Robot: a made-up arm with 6 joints. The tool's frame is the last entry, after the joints.
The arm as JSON. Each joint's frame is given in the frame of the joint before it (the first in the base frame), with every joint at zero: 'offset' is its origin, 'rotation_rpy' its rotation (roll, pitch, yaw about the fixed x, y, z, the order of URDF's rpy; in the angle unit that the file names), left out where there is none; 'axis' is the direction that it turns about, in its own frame. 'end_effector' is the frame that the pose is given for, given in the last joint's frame.
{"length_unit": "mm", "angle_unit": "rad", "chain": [
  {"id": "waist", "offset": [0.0, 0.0, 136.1], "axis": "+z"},
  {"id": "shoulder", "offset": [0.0, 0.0, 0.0], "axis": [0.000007, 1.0, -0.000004]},
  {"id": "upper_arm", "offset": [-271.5, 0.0, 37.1], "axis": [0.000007, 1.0, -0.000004]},
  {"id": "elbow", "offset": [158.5, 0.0, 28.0], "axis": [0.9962, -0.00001, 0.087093]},
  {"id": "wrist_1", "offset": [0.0, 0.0, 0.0], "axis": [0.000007, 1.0, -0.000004]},
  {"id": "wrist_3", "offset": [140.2, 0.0, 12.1], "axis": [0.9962, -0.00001, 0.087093]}
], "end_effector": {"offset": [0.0, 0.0, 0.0], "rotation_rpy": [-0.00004, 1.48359, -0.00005]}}
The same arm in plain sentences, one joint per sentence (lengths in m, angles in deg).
The arm has six revolute joints in a row. What follows holds with every joint at zero, and every direction is one of the base frame's.
Joint 1 lies 0.1361 m along +z from the base frame's origin and rotates about +z.
Joint 2 lies at the same point as joint 1 and rotates about +y.
Joint 3 lies 0.2715 m along -x and 0.0371 m along +z from joint 2 and rotates about +y.
Joint 4 lies 0.1585 m along +x and 0.028 m along +z from joint 3 and rotates about the direction (0.9962, 0, 0.0871).
Joint 5 lies at the same point as joint 4 and rotates about +y.
Joint 6 lies 0.1402 m along +x and 0.0121 m along +z from joint 5 and rotates about the direction (0.9962, 0, 0.0871).
The tool frame, which is the frame that the pose is given for, lies at the same point as joint 6; its axes are the base frame's turned by roll 0, pitch 85 and yaw 0 deg (as in URDF: about the fixed x, then y, then z).

